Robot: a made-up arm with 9 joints. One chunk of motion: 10 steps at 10 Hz.
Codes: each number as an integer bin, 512 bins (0 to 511) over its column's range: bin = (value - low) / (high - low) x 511, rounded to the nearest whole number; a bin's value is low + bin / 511 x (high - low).
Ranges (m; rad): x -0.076..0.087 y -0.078..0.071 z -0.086..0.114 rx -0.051..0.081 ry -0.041..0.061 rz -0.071..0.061
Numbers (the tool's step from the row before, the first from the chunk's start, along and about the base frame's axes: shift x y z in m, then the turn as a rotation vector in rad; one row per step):
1: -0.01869 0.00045 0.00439 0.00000 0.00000 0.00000
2: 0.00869 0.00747 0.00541 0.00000 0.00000 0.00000
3: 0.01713 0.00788 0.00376 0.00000 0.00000 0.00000
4: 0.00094 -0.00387 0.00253 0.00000 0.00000 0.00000
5: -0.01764 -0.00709 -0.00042 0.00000 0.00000 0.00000
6: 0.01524 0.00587 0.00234 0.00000 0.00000 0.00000
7: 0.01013 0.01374 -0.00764 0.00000 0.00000 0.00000
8: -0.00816 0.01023 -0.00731 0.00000 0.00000 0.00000
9: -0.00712 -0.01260 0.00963 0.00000 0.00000 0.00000
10: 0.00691 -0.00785 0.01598 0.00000 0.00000 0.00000
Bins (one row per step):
1: 180 269 231 197 205 275
2: 266 293 234 197 205 275
3: 292 295 229 197 205 275
4: 241 254 226 197 205 275
5: 183 243 219 197 205 275
6: 286 288 226 197 205 275
7: 270 315 200 197 205 275
8: 213 303 201 197 205 275
9: 216 224 244 197 205 275
10: 260 241 261 197 205 275

